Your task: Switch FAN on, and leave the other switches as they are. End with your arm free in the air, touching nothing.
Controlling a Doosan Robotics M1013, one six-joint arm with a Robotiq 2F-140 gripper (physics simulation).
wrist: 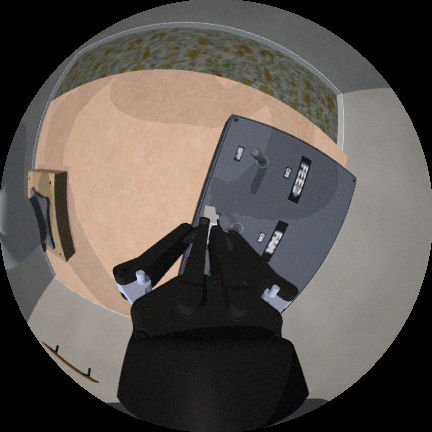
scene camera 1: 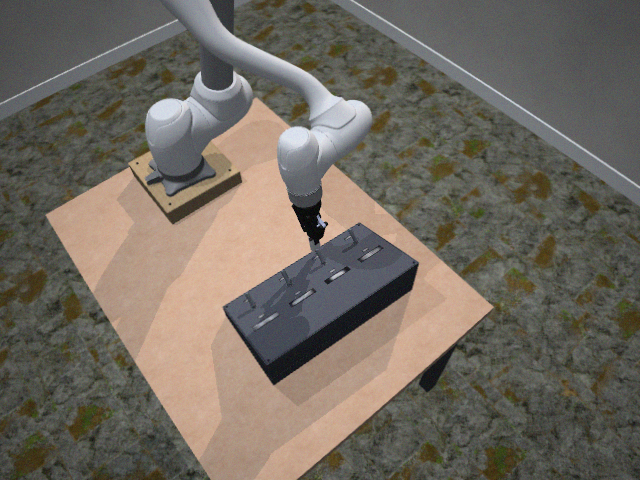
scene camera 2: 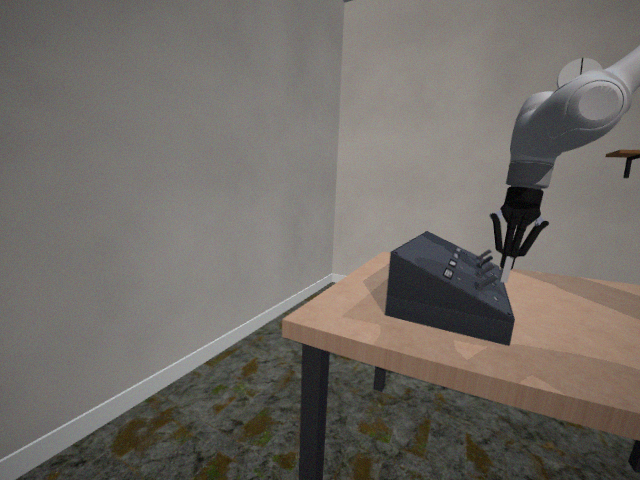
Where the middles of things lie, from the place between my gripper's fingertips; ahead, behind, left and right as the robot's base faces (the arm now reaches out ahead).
Labels:
The dark switch panel [scene camera 1: 290,324] is 130 mm ahead of my hand, 60 mm to the right of it and 10 mm below it.

